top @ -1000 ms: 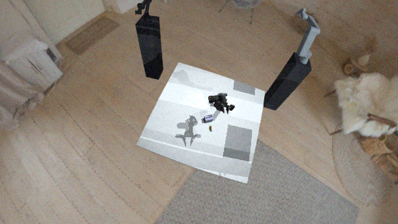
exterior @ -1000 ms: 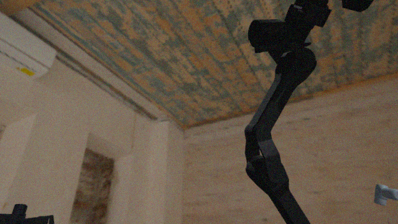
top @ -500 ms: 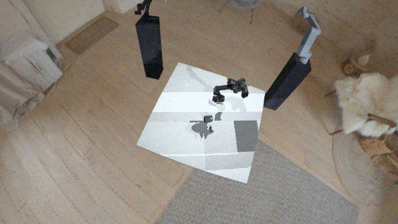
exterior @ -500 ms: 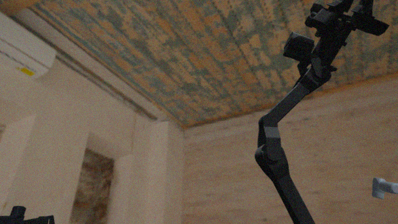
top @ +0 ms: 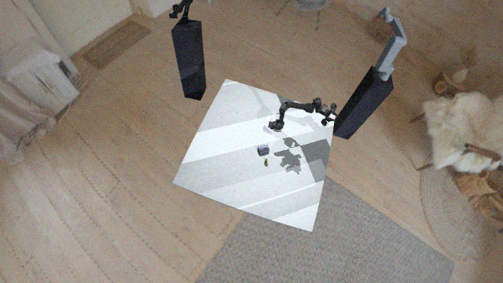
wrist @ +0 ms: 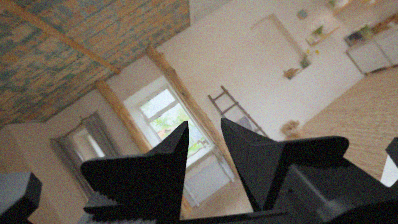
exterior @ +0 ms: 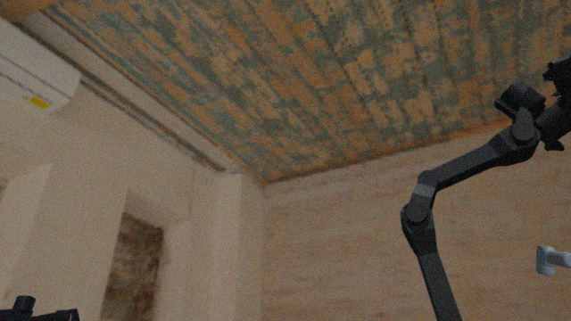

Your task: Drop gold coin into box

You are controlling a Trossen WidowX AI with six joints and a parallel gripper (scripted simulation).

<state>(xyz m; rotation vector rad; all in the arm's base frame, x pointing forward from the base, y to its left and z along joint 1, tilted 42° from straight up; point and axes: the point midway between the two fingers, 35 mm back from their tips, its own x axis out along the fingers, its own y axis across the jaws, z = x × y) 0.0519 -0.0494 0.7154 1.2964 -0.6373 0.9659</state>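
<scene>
My gripper tip is 610 mm above the gold coin, 410 mm to the left of it and 200 mm short of it.
</scene>
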